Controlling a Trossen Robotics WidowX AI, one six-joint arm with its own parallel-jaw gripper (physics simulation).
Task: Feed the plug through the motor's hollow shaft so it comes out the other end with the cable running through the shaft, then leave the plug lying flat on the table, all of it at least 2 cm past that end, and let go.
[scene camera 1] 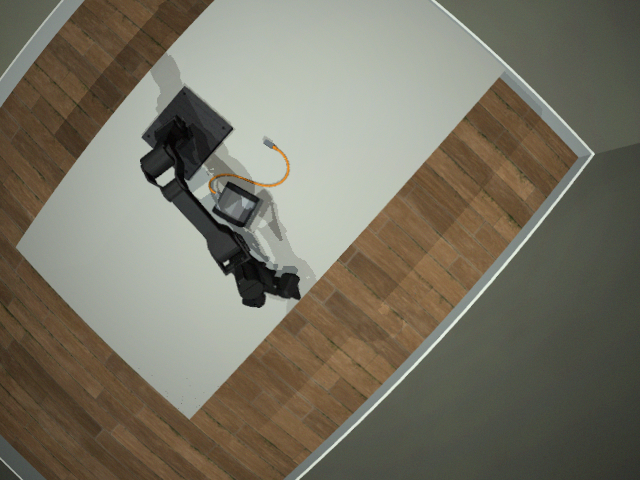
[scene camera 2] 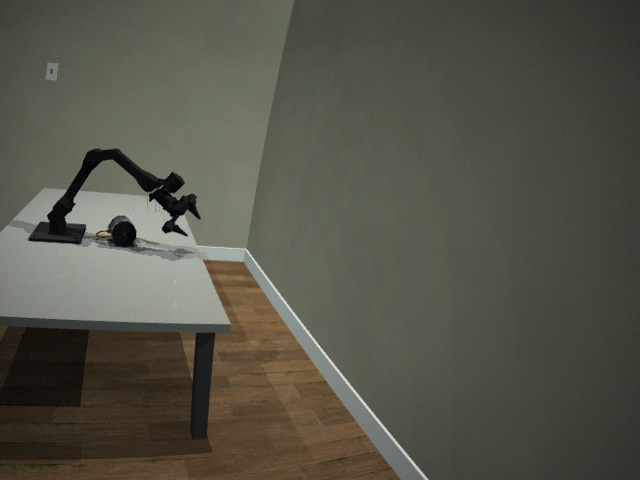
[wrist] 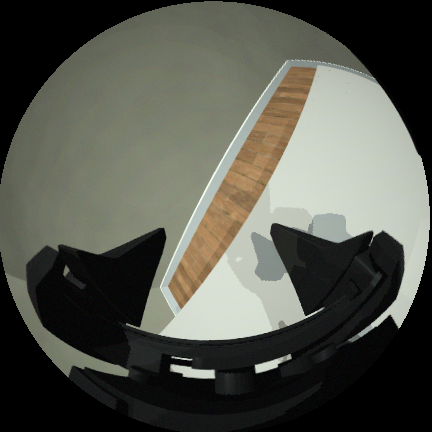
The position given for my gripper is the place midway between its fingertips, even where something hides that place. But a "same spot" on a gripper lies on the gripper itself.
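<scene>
Scene camera 1 shows my gripper [288, 296]. Scene camera 2 and the wrist view show it too: the gripper [scene camera 2: 192, 206] and [wrist: 92, 259] are the same spot.
</scene>
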